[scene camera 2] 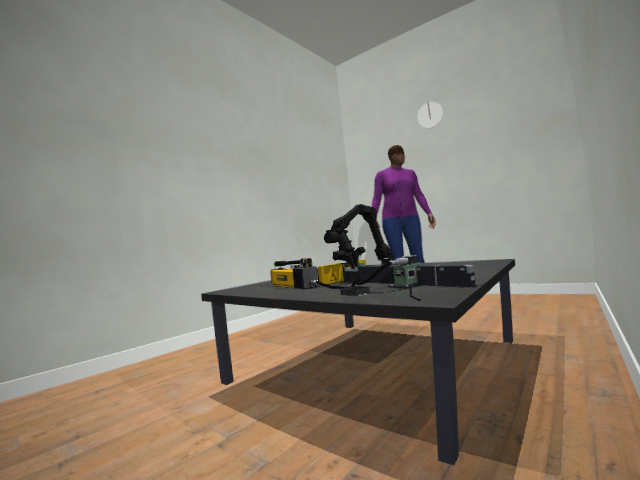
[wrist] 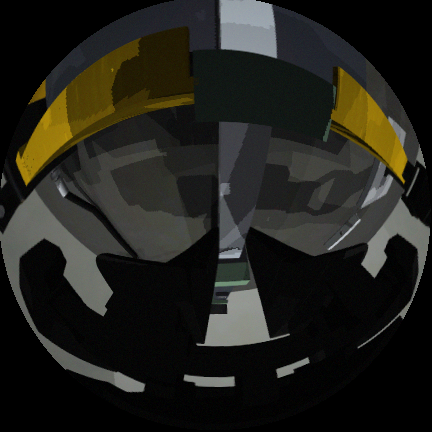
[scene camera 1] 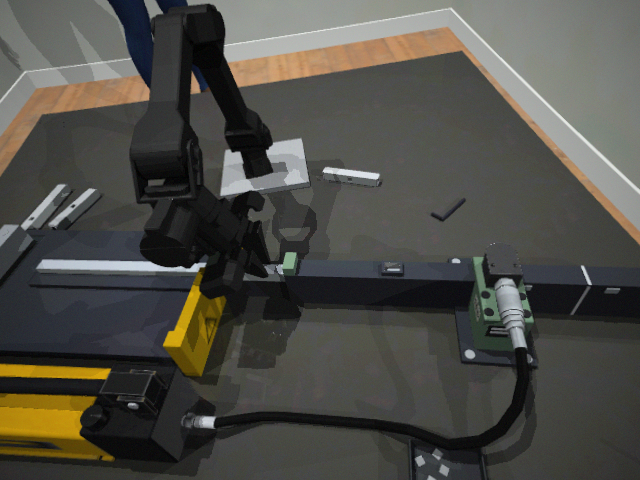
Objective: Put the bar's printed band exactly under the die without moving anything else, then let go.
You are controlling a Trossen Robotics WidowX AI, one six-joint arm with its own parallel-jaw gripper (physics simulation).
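Seen in the pictures: gripper, fingertip midpoint: (scene camera 2: 355, 268) (wrist: 231, 232) (scene camera 1: 267, 271); arm's base, link origin: (scene camera 1: 257, 168).
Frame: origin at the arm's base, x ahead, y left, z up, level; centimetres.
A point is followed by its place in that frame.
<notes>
The long pale bar (scene camera 1: 124, 267) {x 26.8, y -27.0, z 6.1 cm} (wrist: 247, 30) lies along the dark bed, runs through the yellow guard (scene camera 1: 188, 343) {x 46.0, y -17.1, z 6.5 cm} (wrist: 370, 117) and reaches the small green guide (scene camera 1: 290, 263) {x 38.5, y 0.0, z 8.4 cm} (wrist: 232, 272) {x 37.3, y -0.7, z 7.6 cm} at the dark channel. My gripper (scene camera 1: 271, 271) {x 36.3, y -3.8, z 5.5 cm} (wrist: 231, 232) {x 36.3, y -3.8, z 5.5 cm} is shut on the bar between guard and guide, its fingers on either side. The green head (scene camera 1: 496, 330) {x 58.0, y 24.1, z 5.4 cm} (scene camera 2: 405, 274) {x 59.2, y 27.7, z 4.3 cm}, with a dark cap and silver connector, stands at the channel farther right; I cannot tell which part is the die. The printed band cannot be made out.
A dark green block (wrist: 260, 87) sits in the guard's gap. A yellow machine (scene camera 1: 46, 428) {x 52.2, y -34.2, z 7.5 cm} (scene camera 2: 282, 277) {x 50.9, y -39.5, z 3.9 cm} and black hose (scene camera 1: 361, 422) {x 61.8, y 2.9, z 0.3 cm} lie in front. A loose pale bar (scene camera 1: 351, 176) {x 12.8, y 19.0, z 0.9 cm}, an L-shaped key (scene camera 1: 448, 209) {x 29.7, y 33.1, z -0.2 cm} and a dark tray (scene camera 1: 484, 462) {x 70.8, y 14.9, z 1.3 cm} with pale chips are around the channel.
</notes>
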